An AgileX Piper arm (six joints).
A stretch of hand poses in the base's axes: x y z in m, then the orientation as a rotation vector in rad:
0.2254, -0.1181, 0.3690, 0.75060, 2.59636, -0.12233
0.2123, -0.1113, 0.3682, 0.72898, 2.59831, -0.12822
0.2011, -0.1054, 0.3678, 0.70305, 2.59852, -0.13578
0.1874, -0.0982, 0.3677, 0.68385, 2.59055, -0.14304
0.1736, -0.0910, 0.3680, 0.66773, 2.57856, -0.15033
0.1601, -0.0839, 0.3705, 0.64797, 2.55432, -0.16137
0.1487, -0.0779, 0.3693, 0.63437, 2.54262, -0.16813
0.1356, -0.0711, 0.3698, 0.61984, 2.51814, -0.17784
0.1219, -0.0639, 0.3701, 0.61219, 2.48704, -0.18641
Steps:
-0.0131, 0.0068, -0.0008, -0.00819, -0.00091, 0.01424
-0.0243, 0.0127, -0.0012, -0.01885, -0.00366, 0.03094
-0.0380, 0.0199, -0.0013, -0.02998, -0.01278, 0.04186
-0.0518, 0.0271, -0.0010, -0.04155, -0.02501, 0.05010
-0.0653, 0.0342, 0.0015, -0.05976, -0.04830, 0.05852
-0.0767, 0.0402, 0.0003, -0.07044, -0.05980, 0.06524
-0.0898, 0.0470, 0.0008, -0.08685, -0.08259, 0.07029
-0.1035, 0.0542, 0.0011, -0.10287, -0.11071, 0.06968

